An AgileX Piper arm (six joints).
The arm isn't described. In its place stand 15 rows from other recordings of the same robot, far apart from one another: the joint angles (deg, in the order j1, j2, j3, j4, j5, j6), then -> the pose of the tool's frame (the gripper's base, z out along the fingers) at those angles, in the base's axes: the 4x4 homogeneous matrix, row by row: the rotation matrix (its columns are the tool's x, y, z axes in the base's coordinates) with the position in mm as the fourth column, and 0 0 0 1 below.
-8.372 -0.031 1.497 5.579 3.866 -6.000 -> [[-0.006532 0.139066 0.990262 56.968], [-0.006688 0.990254 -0.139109 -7.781], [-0.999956 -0.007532 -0.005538 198.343], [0 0 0 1]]
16.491 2.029 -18.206 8.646 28.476 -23.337 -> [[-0.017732 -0.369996 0.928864 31.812], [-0.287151 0.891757 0.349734 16.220], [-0.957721 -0.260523 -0.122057 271.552], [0 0 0 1]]
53.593 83.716 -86.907 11.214 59.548 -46.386 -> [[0.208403 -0.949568 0.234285 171.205], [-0.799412 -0.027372 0.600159 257.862], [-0.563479 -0.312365 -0.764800 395.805], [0 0 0 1]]
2.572 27.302 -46.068 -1.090 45.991 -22.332 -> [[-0.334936 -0.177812 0.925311 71.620], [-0.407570 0.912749 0.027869 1.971], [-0.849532 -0.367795 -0.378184 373.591], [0 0 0 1]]
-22.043 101.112 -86.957 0.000 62.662 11.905 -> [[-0.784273 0.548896 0.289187 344.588], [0.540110 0.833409 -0.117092 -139.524], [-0.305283 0.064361 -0.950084 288.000], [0 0 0 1]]
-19.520 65.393 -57.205 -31.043 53.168 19.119 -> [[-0.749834 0.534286 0.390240 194.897], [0.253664 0.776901 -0.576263 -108.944], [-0.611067 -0.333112 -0.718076 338.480], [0 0 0 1]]
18.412 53.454 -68.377 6.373 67.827 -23.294 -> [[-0.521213 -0.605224 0.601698 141.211], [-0.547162 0.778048 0.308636 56.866], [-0.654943 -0.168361 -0.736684 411.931], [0 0 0 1]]
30.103 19.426 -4.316 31.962 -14.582 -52.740 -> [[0.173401 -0.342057 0.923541 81.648], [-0.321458 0.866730 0.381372 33.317], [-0.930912 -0.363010 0.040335 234.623], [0 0 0 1]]
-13.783 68.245 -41.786 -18.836 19.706 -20.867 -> [[-0.687764 -0.143648 0.711580 232.387], [-0.470841 0.834350 -0.286651 -67.207], [-0.552529 -0.532190 -0.641471 269.939], [0 0 0 1]]
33.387 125.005 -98.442 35.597 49.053 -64.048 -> [[-0.178410 -0.980823 0.078458 370.275], [-0.793289 0.190554 0.578258 291.947], [-0.582119 0.040927 -0.812073 186.539], [0 0 0 1]]
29.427 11.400 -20.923 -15.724 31.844 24.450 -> [[-0.310712 -0.313238 0.897407 53.821], [0.041543 0.938761 0.342056 15.421], [-0.949596 0.143562 -0.278671 275.461], [0 0 0 1]]
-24.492 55.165 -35.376 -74.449 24.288 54.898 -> [[-0.542294 0.575564 0.612081 163.479], [-0.066807 0.696658 -0.714286 -114.100], [-0.837529 -0.428244 -0.339342 303.208], [0 0 0 1]]
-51.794 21.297 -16.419 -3.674 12.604 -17.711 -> [[-0.412774 0.691460 0.592875 54.949], [-0.062746 0.627782 -0.775856 -71.870], [-0.908670 -0.357453 -0.215746 264.418], [0 0 0 1]]
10.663 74.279 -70.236 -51.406 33.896 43.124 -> [[-0.376328 0.211828 0.901946 289.437], [-0.118780 0.954447 -0.273718 14.134], [-0.918841 -0.210141 -0.334024 401.058], [0 0 0 1]]
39.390 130.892 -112.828 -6.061 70.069 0.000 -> [[-0.744132 -0.649499 0.156267 372.271], [-0.657592 0.753374 -0.000125 293.990], [-0.117646 -0.102853 -0.987715 186.039], [0 0 0 1]]
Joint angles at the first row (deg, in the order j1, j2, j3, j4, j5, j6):
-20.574, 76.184, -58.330, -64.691, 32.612, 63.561
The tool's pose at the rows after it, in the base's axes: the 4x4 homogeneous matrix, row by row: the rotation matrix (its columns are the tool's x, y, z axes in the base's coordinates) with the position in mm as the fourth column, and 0 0 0 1 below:
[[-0.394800 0.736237 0.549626 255.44], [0.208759 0.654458 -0.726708 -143.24], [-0.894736 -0.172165 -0.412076 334.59], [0 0 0 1]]
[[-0.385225 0.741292 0.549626 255.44], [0.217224 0.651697 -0.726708 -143.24], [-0.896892 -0.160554 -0.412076 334.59], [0 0 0 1]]
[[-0.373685 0.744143 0.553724 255.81], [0.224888 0.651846 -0.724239 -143.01], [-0.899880 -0.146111 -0.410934 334.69], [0 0 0 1]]
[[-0.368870 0.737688 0.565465 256.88], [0.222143 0.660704 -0.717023 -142.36], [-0.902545 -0.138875 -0.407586 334.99], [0 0 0 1]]
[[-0.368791 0.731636 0.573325 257.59], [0.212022 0.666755 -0.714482 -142.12], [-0.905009 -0.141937 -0.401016 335.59], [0 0 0 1]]
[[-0.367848 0.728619 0.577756 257.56], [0.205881 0.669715 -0.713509 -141.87], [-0.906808 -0.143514 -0.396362 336.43], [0 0 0 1]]
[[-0.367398 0.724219 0.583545 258.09], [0.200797 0.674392 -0.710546 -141.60], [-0.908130 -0.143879 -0.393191 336.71], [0 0 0 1]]
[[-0.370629 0.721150 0.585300 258.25], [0.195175 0.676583 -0.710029 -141.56], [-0.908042 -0.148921 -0.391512 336.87], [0 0 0 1]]
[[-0.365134 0.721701 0.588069 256.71], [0.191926 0.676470 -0.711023 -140.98], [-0.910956 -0.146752 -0.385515 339.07], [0 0 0 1]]
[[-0.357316 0.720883 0.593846 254.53], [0.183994 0.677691 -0.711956 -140.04], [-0.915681 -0.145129 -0.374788 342.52], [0 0 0 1]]
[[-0.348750 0.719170 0.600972 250.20], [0.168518 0.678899 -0.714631 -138.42], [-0.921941 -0.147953 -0.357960 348.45], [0 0 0 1]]
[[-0.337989 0.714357 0.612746 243.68], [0.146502 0.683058 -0.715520 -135.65], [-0.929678 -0.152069 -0.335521 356.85], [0 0 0 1]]
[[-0.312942 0.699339 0.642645 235.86], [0.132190 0.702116 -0.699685 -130.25], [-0.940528 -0.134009 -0.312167 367.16], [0 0 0 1]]
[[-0.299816 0.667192 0.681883 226.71], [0.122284 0.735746 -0.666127 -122.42], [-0.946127 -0.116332 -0.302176 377.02], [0 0 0 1]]
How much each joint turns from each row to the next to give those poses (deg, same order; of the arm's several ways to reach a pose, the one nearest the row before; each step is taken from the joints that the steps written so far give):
-0.001, 0.001, -0.001, 0.002, 0.000, 0.850
0.000, 0.000, 0.000, 0.000, 0.000, 0.743
0.002, -0.001, 0.001, -0.002, -0.282, 0.805
-0.002, 0.001, 0.001, -0.001, -0.814, 0.124
0.002, -0.002, 0.001, -0.544, -0.533, 0.104
-0.001, -0.106, -0.002, -0.266, -0.254, -0.003
0.001, 0.001, 0.001, -0.197, -0.404, 0.004
-0.002, 0.000, -0.002, -0.148, -0.121, -0.225
0.000, -0.438, 0.002, 0.009, -0.001, -0.083
0.002, -0.657, 0.000, -0.131, -0.115, -0.132
-0.001, -1.190, -0.001, 0.003, -0.001, -0.744
0.000, -1.779, 0.000, 0.454, -0.121, -1.555
0.001, -2.402, -0.001, 2.386, -1.202, -2.606
0.000, -2.810, 0.002, 6.054, -1.536, -6.344

